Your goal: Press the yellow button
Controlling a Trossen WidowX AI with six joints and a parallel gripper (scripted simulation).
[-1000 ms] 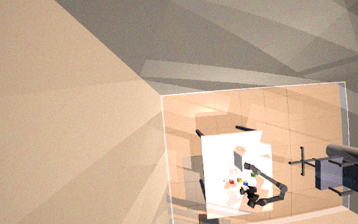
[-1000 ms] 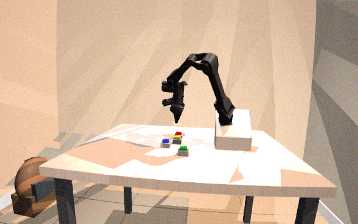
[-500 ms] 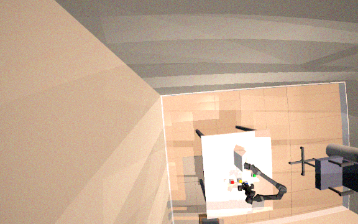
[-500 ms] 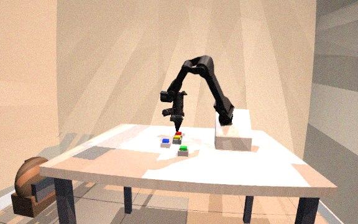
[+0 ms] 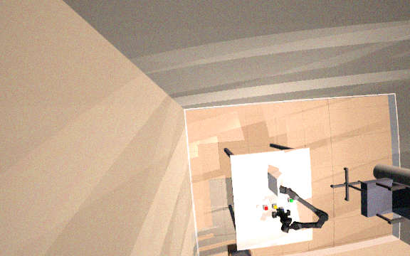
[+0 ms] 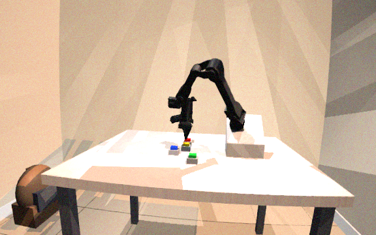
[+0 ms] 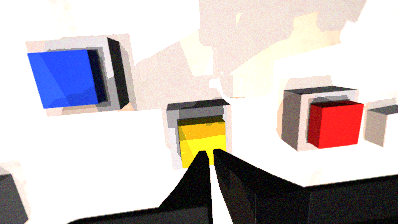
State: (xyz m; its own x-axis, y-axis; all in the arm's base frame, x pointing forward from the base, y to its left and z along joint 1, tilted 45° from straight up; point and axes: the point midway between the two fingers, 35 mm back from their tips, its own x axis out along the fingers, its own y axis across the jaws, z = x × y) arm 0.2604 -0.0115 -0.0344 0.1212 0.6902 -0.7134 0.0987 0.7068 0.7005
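Right now the yellow button is 3 cm below my gripper tip. The rest, counted from my gripper tip: grey-and-white object (4 cm behind, 18 cm to the right, 5 cm below); blue button (6 cm ahead, 7 cm to the left, 3 cm below); red button (1 cm behind, 10 cm to the right, 3 cm below).
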